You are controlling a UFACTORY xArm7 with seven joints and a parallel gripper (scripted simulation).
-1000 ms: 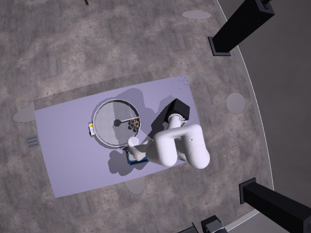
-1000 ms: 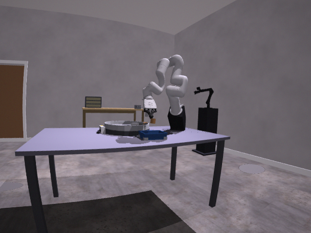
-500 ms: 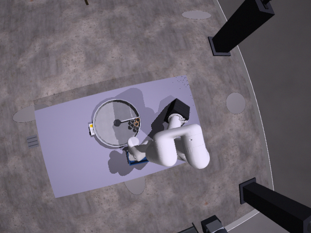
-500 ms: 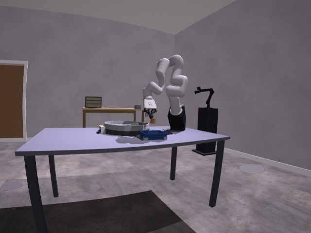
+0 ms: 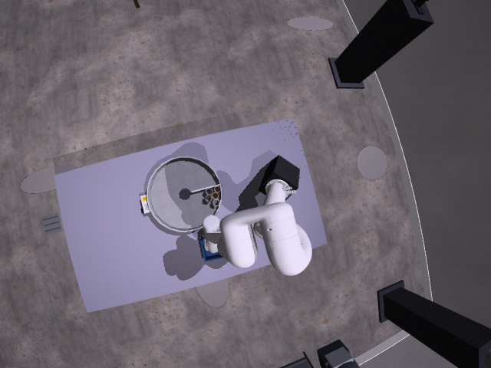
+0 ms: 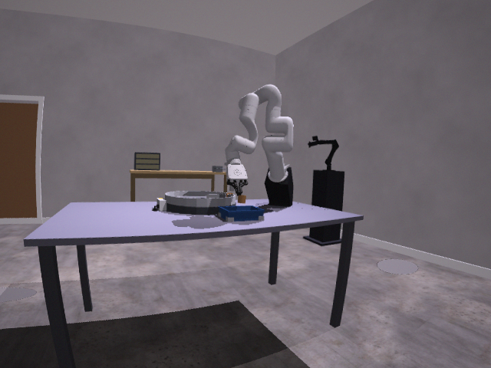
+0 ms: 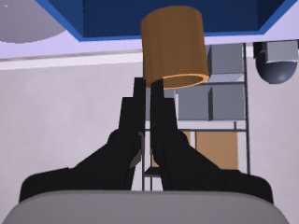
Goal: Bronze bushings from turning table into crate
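The blue crate lies 1 cm behind my hand, 1 cm to the left of it and 11 cm below it. Also, from my hand: round grey turning table 12 cm ahead, 32 cm to the right, 8 cm below.
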